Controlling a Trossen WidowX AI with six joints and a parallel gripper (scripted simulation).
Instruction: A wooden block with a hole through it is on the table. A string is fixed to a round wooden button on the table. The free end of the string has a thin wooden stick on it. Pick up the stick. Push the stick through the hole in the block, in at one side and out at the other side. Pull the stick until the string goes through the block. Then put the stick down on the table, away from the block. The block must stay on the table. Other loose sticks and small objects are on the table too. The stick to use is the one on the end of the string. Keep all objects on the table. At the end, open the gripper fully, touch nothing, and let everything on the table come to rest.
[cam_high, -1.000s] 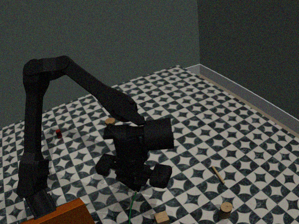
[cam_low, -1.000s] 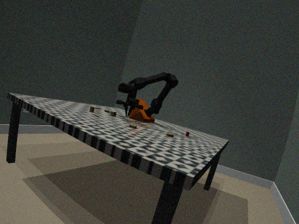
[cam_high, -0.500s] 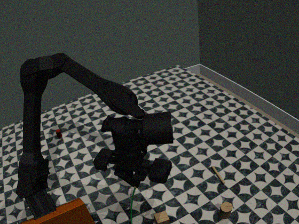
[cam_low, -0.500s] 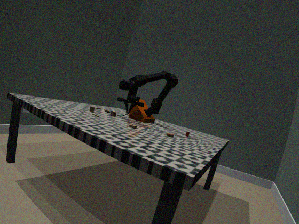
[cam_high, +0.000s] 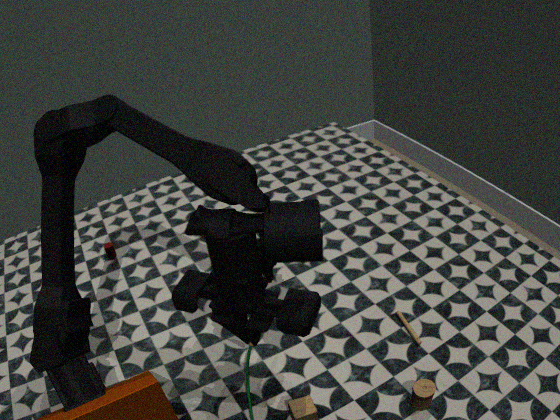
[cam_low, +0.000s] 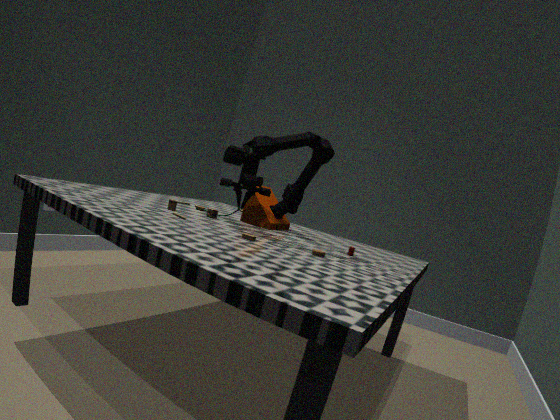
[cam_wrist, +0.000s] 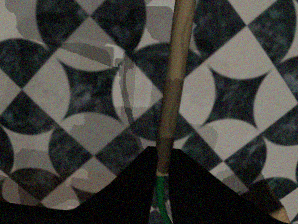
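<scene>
My gripper tip is 12 cm to the left of the tan wooden block, 4 cm above it and 1 cm past it. The rest, counted from my gripper tip: round wooden button (25 cm to the right, 12 cm behind, 5 cm below); then wooden cylinder (21 cm to the right, 13 cm ahead, 4 cm below); then thin wooden stick (1 cm to the left, 1 cm ahead).
</scene>
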